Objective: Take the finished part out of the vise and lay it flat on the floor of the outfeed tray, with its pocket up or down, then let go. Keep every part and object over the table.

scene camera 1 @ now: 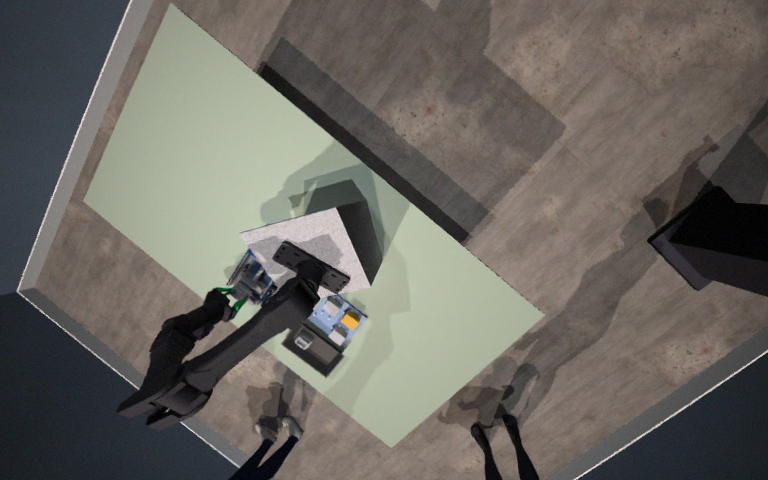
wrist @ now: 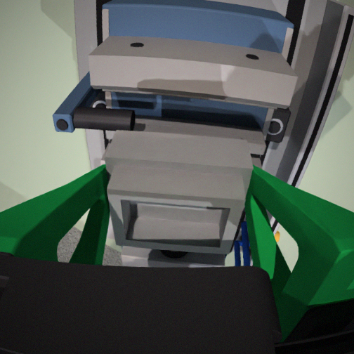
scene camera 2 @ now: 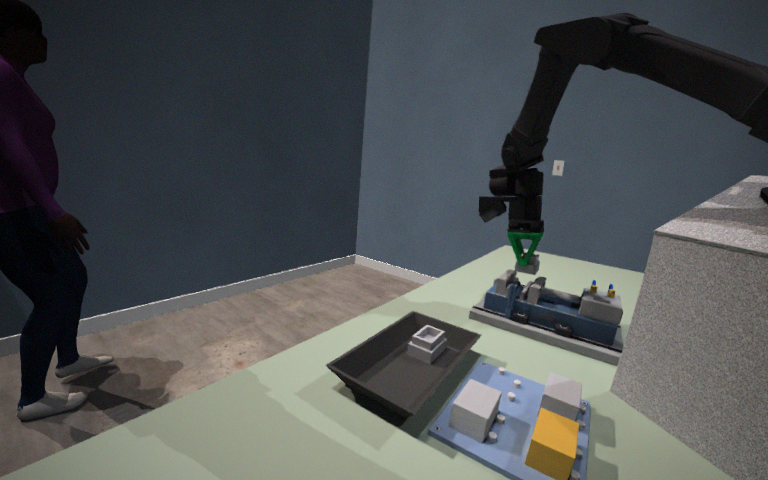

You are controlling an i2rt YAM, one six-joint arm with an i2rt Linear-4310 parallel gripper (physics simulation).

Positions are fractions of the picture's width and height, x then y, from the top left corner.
Labels:
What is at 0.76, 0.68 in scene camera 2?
A blue vise.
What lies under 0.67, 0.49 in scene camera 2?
The gripper.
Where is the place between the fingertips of the gripper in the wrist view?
At 0.50, 0.50

